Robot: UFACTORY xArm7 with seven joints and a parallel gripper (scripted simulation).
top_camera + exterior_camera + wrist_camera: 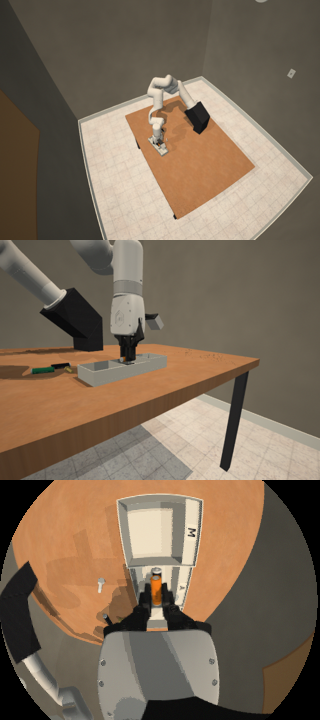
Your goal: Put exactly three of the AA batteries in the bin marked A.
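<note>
Now: the orange battery 2 cm below my hand. The rest, counted from my hand: three-compartment bin 1 cm ahead, 3 cm below; then yellow piece 11 cm behind, 12 cm to the right, 5 cm below; then pale piece 11 cm behind, 1 cm to the left, 5 cm below.
</note>
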